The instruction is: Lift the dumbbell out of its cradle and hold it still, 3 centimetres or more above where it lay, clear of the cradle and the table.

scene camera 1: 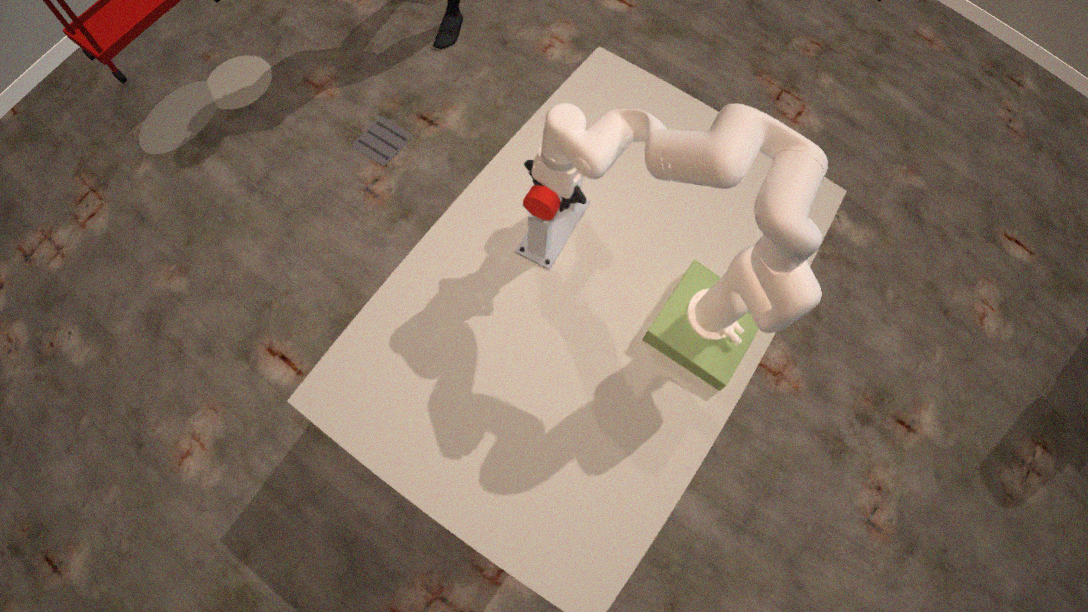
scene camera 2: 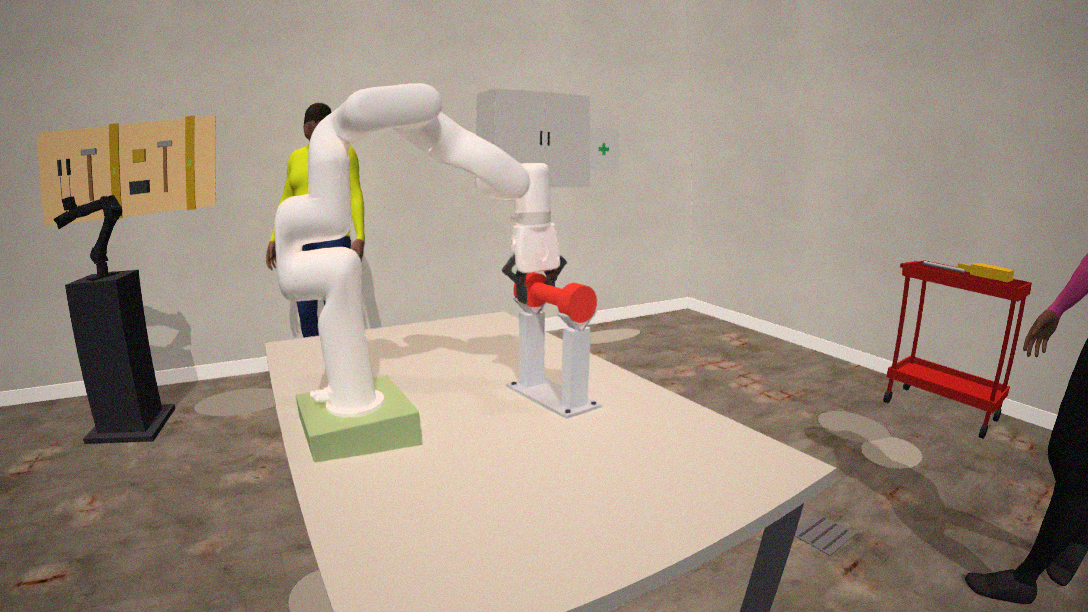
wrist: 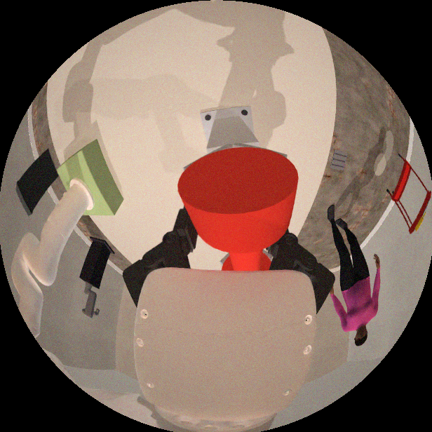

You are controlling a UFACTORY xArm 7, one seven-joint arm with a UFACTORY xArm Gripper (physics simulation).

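Pixels of known places: gripper, fingertip midpoint: (scene camera 1: 551, 198) (scene camera 2: 536, 299); arm's base, origin of the base link: (scene camera 1: 711, 315) (scene camera 2: 355, 404).
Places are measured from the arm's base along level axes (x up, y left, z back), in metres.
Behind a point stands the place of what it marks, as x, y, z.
The red dumbbell (scene camera 1: 541, 202) @(0.205, 0.179, -0.411) (scene camera 2: 579, 302) @(0.177, -0.005, -0.468) (wrist: 237, 180) lies level across the light grey cradle (scene camera 1: 539, 240) @(0.024, 0.177, -0.412) (scene camera 2: 575, 366) @(0.041, -0.004, -0.464) (wrist: 230, 131). Its near head sits at the top of the near post in scene camera 2, with no clear gap seen there. The cradle's base stands on the beige table (scene camera 1: 365, 365) @(-0.063, 0.676, -0.487) (scene camera 2: 494, 494) @(-0.063, -0.286, -0.214) (wrist: 150, 60). My gripper (scene camera 1: 555, 193) @(0.154, 0.134, -0.424) (scene camera 2: 534, 293) @(0.154, 0.134, -0.424) (wrist: 231, 205) points down and is shut on the dumbbell, toward its far end in scene camera 2. In the wrist view the near head and the gripper body partly hide the grip.
The green block (scene camera 1: 677, 323) @(0.003, 0.079, -0.044) (scene camera 2: 365, 437) @(-0.027, -0.100, -0.013) (wrist: 104, 175) under my arm's base stands on the table to one side of the cradle. Beyond the table are a red trolley (scene camera 2: 964, 280), a black pedestal (scene camera 2: 114, 353) and a person in yellow (scene camera 2: 299, 171).
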